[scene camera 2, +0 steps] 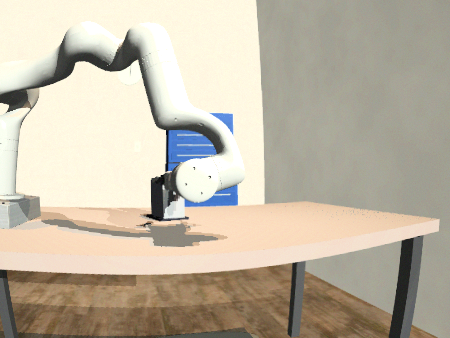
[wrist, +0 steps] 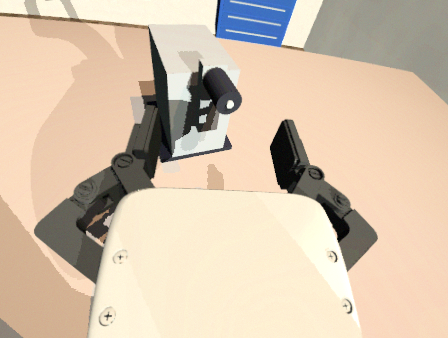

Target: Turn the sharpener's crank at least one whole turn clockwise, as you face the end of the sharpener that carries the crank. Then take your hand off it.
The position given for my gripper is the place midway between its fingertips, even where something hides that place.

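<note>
There's a sharpener (scene camera 2: 163, 208) here, and I can see the sharpener (wrist: 176, 49) from the wrist as well, along with my gripper (wrist: 220, 127).
</note>
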